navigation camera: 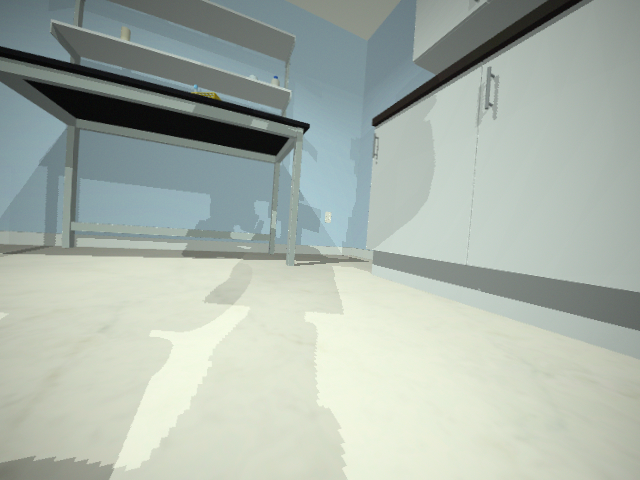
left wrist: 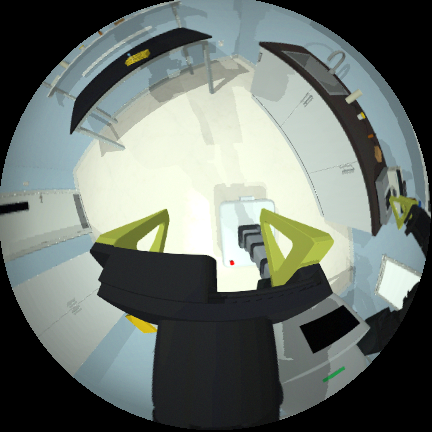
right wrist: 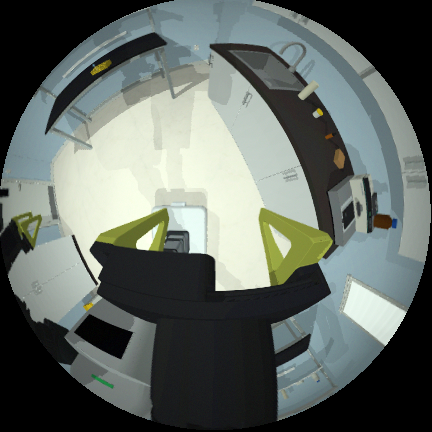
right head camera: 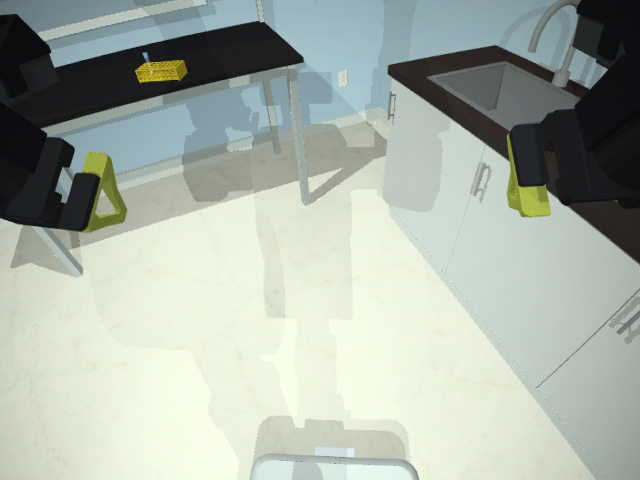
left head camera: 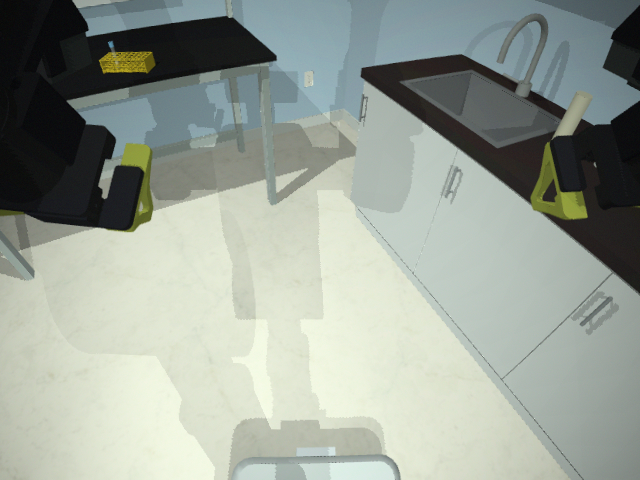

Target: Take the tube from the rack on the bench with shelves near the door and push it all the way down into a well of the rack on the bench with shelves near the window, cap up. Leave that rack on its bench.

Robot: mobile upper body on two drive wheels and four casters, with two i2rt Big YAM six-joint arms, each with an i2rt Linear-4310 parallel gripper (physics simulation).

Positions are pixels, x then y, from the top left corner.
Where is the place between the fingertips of my right gripper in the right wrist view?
213, 212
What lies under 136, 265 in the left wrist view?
My left gripper.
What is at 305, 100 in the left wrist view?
A white cabinet with dark counter.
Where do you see a white cabinet with dark counter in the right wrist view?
254, 90
